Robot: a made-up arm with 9 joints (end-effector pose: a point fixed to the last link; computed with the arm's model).
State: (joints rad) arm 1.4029 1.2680 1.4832 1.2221 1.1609 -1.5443 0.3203 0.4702 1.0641
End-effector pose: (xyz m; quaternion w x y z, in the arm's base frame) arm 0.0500 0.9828 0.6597 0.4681 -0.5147 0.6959 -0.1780
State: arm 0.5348 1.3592 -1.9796 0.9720 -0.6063 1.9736 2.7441 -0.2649 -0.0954
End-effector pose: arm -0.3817 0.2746 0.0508 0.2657 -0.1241 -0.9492 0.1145
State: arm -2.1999 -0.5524 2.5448 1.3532 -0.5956 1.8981 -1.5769 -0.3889 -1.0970
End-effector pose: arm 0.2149 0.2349 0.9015 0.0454 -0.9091 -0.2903 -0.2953
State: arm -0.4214 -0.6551 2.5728 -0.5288 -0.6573 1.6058 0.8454 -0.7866 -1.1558
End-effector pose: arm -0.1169 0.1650 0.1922 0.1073 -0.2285 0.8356 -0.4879
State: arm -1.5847 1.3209 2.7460 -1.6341 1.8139 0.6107 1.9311 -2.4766 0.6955
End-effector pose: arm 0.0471 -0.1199 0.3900 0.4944 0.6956 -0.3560 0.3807
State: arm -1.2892 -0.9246 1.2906 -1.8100 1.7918 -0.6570 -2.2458 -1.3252 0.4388
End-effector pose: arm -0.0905 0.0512 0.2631 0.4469 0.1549 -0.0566 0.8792
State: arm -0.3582 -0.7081 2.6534 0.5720 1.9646 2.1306 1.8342 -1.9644 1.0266
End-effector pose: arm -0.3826 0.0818 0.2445 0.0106 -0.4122 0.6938 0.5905
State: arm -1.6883 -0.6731 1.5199 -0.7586 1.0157 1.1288 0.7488 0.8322 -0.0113
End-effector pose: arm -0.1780 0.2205 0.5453 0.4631 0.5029 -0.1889 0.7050
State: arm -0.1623 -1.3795 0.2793 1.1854 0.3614 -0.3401 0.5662 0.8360 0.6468
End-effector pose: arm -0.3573 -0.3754 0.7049 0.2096 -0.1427 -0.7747 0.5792
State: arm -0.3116 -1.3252 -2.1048 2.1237 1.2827 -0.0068 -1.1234 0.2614 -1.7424
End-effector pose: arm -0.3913 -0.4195 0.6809 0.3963 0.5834 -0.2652 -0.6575
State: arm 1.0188 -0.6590 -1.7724 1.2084 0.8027 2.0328 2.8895 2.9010 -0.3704
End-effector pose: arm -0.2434 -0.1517 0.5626 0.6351 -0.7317 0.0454 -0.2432
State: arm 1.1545 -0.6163 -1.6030 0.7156 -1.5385 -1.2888 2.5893 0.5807 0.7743
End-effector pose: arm -0.5528 -0.3096 0.5622 0.8380 -0.2394 -0.2667 0.4114
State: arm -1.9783 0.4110 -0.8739 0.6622 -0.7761 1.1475 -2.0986 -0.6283 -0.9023
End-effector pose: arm 0.0600 0.0714 0.5953 0.5839 0.3056 -0.0131 -0.7520
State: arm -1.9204 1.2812 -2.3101 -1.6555 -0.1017 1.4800 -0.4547 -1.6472 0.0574
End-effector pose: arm -0.2385 0.0480 0.1675 0.1960 0.8397 0.0496 -0.5040
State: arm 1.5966 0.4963 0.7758 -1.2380 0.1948 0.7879 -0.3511 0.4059 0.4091
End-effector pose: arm -0.0619 0.2172 0.6577 0.8866 -0.0745 -0.4321 -0.1469
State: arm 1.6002 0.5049 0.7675 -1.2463 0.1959 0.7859 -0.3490 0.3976 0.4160
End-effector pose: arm -0.0614 0.2121 0.6593 0.8906 -0.0628 -0.4265 -0.1448
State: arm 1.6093 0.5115 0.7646 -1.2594 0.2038 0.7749 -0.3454 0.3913 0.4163
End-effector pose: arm -0.0613 0.2056 0.6622 0.8945 -0.0496 -0.4205 -0.1436
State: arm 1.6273 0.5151 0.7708 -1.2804 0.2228 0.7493 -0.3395 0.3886 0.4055
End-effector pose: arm -0.0617 0.1969 0.6671 0.8982 -0.0344 -0.4137 -0.1443
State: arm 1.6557 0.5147 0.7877 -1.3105 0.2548 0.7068 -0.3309 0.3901 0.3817
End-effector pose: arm -0.0627 0.1853 0.6743 0.9017 -0.0171 -0.4061 -0.1471
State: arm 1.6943 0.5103 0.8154 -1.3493 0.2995 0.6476 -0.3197 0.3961 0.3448
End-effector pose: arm -0.0645 0.1703 0.6838 0.9047 0.0018 -0.3977 -0.1524
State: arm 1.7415 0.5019 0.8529 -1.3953 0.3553 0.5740 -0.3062 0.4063 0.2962
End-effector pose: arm -0.0670 0.1519 0.6951 0.9070 0.0213 -0.3888 -0.1603
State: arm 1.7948 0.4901 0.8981 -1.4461 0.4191 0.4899 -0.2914 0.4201 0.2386
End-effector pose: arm -0.0702 0.1304 0.7074 0.9083 0.0405 -0.3800 -0.1704
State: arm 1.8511 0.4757 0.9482 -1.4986 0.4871 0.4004 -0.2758 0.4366 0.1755
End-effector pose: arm -0.0743 0.1068 0.7196 0.9083 0.0584 -0.3720 -0.1821
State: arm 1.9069 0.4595 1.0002 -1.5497 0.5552 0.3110 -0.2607 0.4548 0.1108
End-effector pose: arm -0.0793 0.0823 0.7306 0.9071 0.0741 -0.3658 -0.1947
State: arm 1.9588 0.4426 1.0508 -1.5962 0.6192 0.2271 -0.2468 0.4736 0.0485
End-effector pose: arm -0.0852 0.0589 0.7398 0.9047 0.0869 -0.3619 -0.2074
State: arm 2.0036 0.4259 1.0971 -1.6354 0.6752 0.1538 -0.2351 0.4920 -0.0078
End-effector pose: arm -0.0916 0.0386 0.7468 0.9014 0.0961 -0.3606 -0.2196
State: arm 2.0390 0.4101 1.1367 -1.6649 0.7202 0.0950 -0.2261 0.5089 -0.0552
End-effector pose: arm -0.0981 0.0233 0.7518 0.8975 0.1011 -0.3620 -0.2309
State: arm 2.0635 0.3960 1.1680 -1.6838 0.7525 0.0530 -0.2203 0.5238 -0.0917
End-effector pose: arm -0.1041 0.0139 0.7554 0.8934 0.1017 -0.3653 -0.2410
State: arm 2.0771 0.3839 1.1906 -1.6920 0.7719 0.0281 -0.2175 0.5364 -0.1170
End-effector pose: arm -0.1092 0.0110 0.7579 0.8893 0.0978 -0.3703 -0.2498
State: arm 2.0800 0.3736 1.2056 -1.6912 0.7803 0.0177 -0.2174 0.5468 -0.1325
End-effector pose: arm -0.1128 0.0136 0.7599 0.8857 0.0900 -0.3756 -0.2575
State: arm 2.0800 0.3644 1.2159 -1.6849 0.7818 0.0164 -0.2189 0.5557 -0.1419
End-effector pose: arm -0.1163 0.0196 0.7615 0.8817 0.0802 -0.3827 -0.2641
